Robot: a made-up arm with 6 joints.
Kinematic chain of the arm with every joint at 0, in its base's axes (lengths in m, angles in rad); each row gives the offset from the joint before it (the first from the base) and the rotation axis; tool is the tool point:
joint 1: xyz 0 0 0.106 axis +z
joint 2: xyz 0 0.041 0 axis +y
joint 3: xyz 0 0 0.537 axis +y
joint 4: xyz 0 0 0.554 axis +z
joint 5: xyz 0 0 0 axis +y
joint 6: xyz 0 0 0.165 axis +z
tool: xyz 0 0 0
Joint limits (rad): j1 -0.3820..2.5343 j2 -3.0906..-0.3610 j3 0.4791..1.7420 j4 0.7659..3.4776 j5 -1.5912..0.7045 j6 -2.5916..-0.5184
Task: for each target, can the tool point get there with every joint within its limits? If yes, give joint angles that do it. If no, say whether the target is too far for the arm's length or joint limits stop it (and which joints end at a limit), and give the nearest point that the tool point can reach.
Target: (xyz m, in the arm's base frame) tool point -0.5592 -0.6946 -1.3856
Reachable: no: too far | nearest point -0.3944 -0.4899 -0.9460 | short by 0.512 m
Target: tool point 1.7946 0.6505 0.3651
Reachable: no: too far | nearest point 0.4868 0.1764 0.6768 | short by 1.426 m
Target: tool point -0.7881 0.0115 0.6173
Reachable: yes | joints 0.0974 -1.8472 1.5046 2.1406 0.3457 -0.8360
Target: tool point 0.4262 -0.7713 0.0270
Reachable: yes | joints 2.1412 -2.5026 1.2872 3.2644 -0.9745 -2.1924
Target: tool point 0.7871 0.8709 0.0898
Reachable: no: joint limits stop it (at a limit: joint 2, joint 3) | nearest point 0.3272 0.3620 0.6129 | short by 0.863 m
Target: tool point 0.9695 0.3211 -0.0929
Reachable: no: joint limits stop it (at a limit: joint 1, joint 3, joint 5) | nearest point 0.6126 -0.2750 -0.1082 | short by 0.695 m
